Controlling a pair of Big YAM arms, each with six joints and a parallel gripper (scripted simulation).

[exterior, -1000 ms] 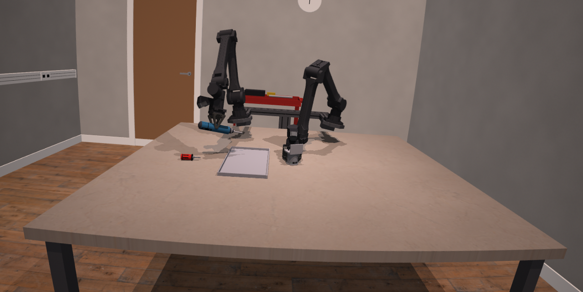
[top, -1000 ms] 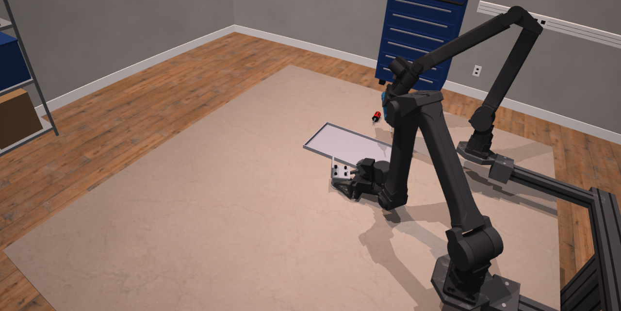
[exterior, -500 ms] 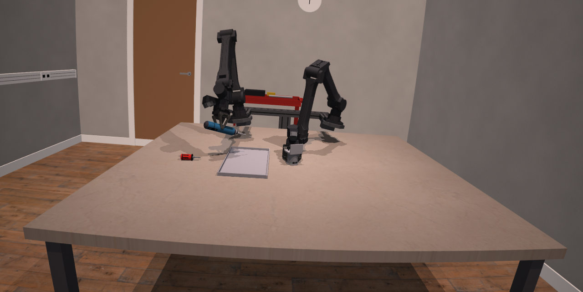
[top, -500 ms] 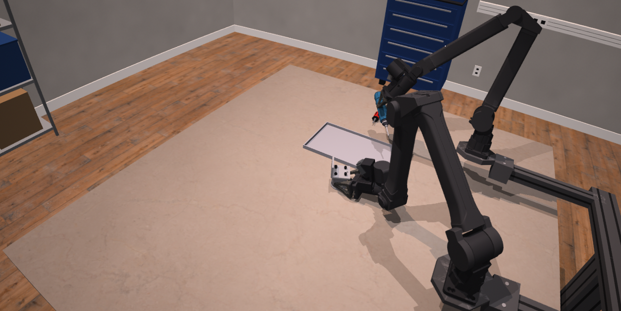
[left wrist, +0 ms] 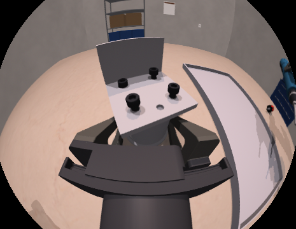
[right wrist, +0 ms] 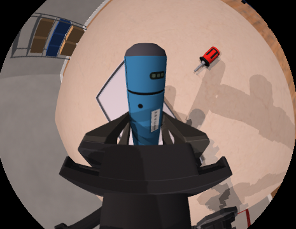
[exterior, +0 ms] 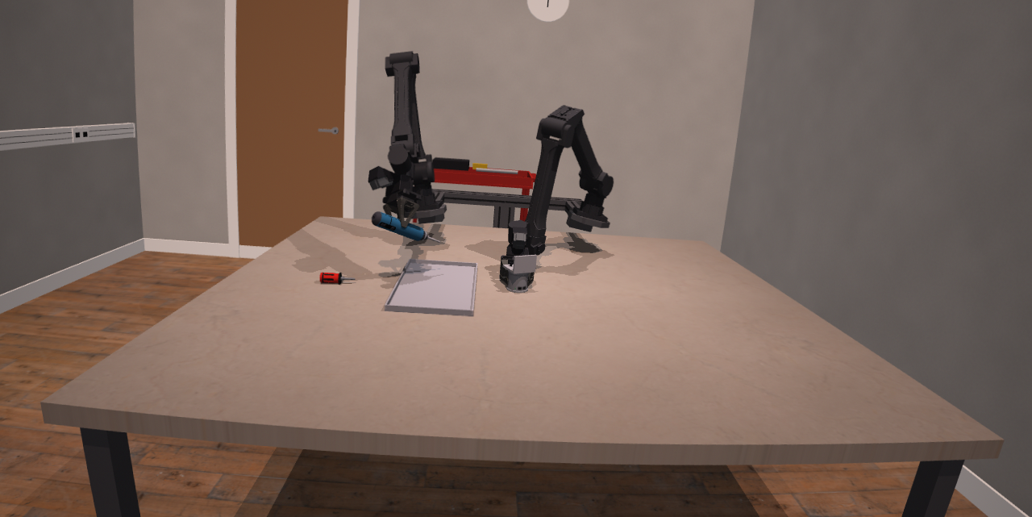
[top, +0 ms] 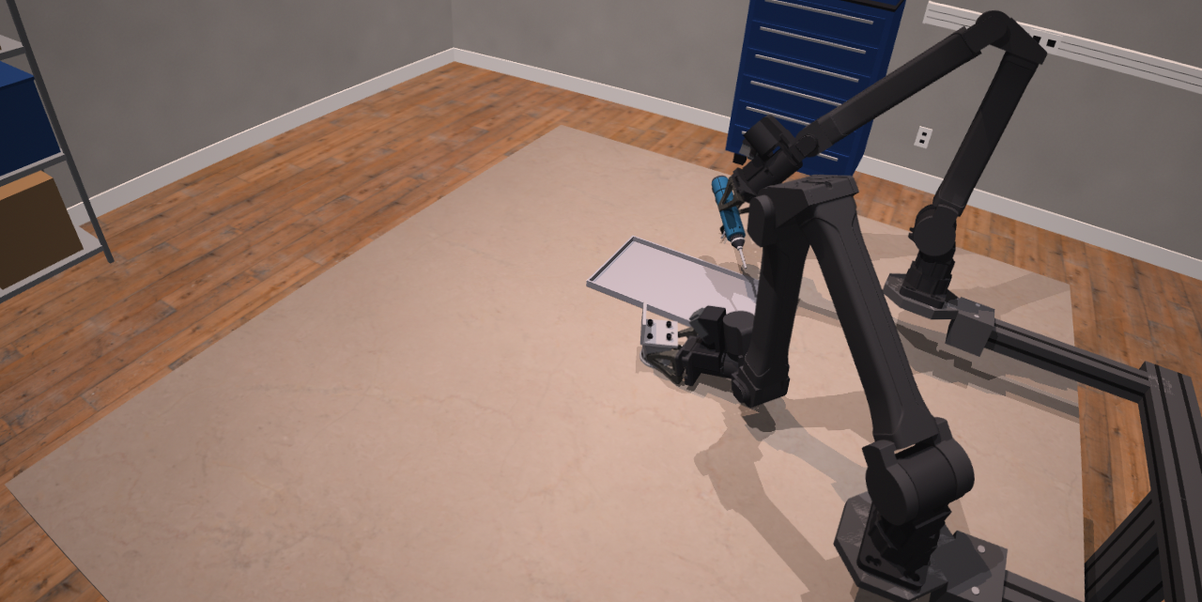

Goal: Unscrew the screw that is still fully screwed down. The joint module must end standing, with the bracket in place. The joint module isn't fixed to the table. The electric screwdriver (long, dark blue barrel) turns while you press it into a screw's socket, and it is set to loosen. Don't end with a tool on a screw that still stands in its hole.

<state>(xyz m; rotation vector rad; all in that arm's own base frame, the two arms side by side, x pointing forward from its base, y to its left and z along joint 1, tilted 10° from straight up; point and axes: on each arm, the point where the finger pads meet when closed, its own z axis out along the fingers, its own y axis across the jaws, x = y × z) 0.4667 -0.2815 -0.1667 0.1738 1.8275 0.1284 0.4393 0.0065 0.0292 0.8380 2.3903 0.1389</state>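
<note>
The joint module lies 10 mm above my left hand. From my left hand the other things lie so: flat grey tray 230 mm to the right, 20 mm below; then red-handled screwdriver 510 mm to the right, 10 mm below; then grey l-shaped bracket 50 mm above.
</note>
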